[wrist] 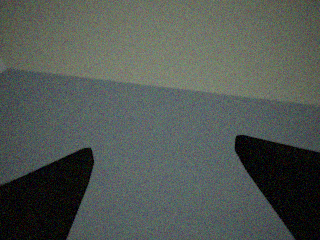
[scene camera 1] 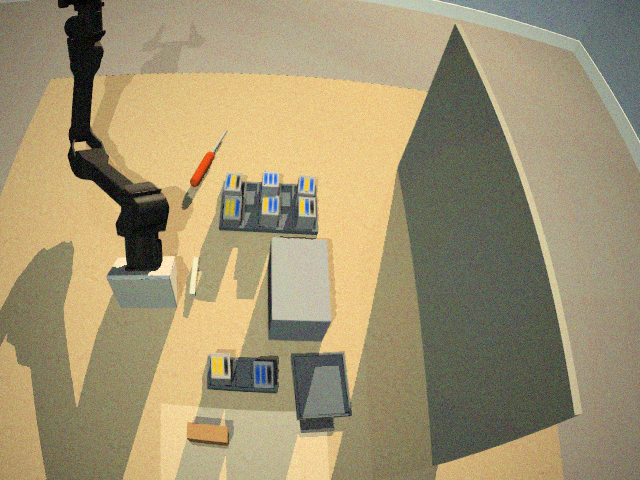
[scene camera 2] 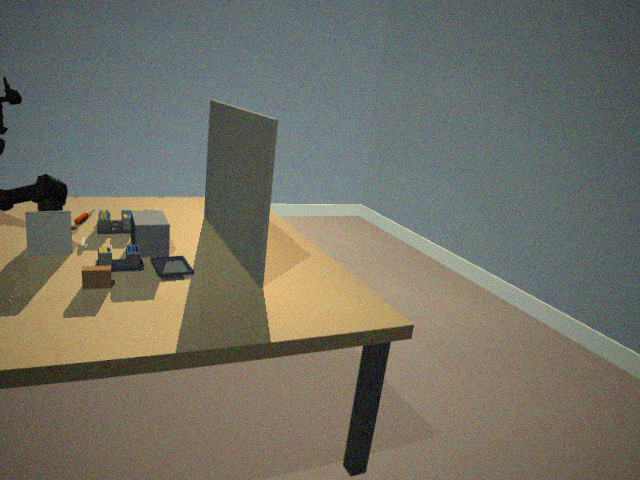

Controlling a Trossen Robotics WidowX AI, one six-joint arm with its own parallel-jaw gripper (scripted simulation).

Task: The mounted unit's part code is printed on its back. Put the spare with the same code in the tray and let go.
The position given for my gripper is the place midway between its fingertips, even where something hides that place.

Observation:
My gripper (wrist: 165,148) is open and holds nothing. Also in view: a dark tray (scene camera 1: 321,388) and a grey panel (scene camera 1: 498,362).

